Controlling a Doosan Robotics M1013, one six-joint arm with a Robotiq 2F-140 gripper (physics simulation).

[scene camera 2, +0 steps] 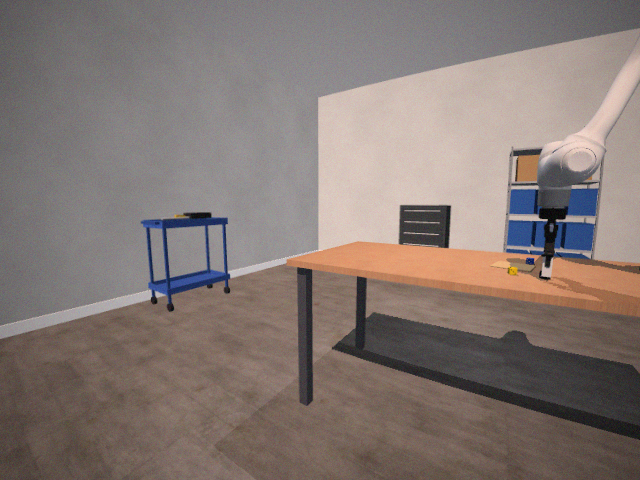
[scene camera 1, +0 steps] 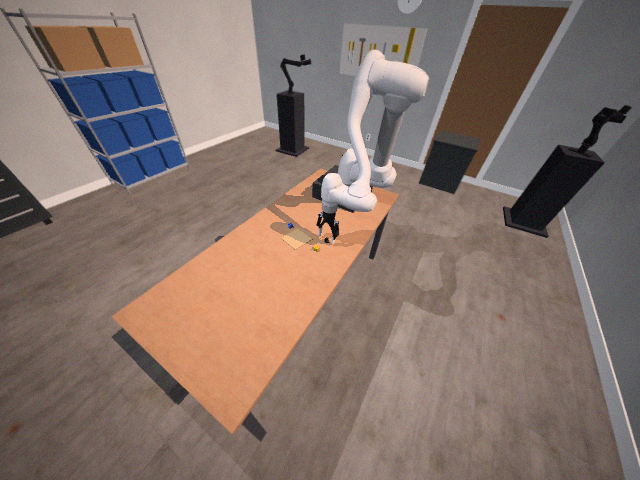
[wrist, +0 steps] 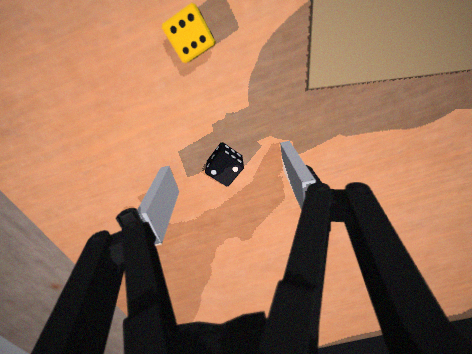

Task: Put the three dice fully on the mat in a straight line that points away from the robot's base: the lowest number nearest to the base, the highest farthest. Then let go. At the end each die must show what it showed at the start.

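Where they show: gripper, between the fingertips: (scene camera 2: 546,273) (scene camera 1: 326,239) (wrist: 227,168); arm's base, origin of its link: (scene camera 1: 346,185).
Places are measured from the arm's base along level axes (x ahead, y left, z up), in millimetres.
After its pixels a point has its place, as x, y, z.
My gripper (scene camera 1: 327,239) {518, 97, -95} (scene camera 2: 546,275) {518, 97, -95} (wrist: 227,168) {518, 97, -95} is partly open and empty, low over the table, with its fingertips on either side of the black die (scene camera 1: 326,240) {532, 102, -93} (wrist: 225,165) {524, 95, -88}. The black die shows a two-pip face and a face with several pips in the wrist view; a finger mostly hides it in scene camera 2. The yellow die (scene camera 1: 316,248) {626, 82, -90} (scene camera 2: 512,270) {619, 91, -96} (wrist: 189,33) {617, 77, -88} shows six pips and lies on the table off the mat (scene camera 1: 296,242) {626, -59, -109} (scene camera 2: 499,265) {646, -54, -109} (wrist: 385,40) {558, -49, -109}. The blue die (scene camera 1: 290,225) {523, -167, -91} (scene camera 2: 529,261) {522, -161, -100} lies beyond the mat's other side; its pips are too small to read.
The wooden table (scene camera 1: 232,299) {1121, -121, -113} (scene camera 2: 392,258) {1086, -20, -113} bears the arm's dark base block (scene camera 1: 317,189) {126, -178, -28} at its far end. The arm's shadow falls across the mat and the table around the dice. The table's long edge runs near the black die's side. A blue cart (scene camera 2: 188,222) stands far off.
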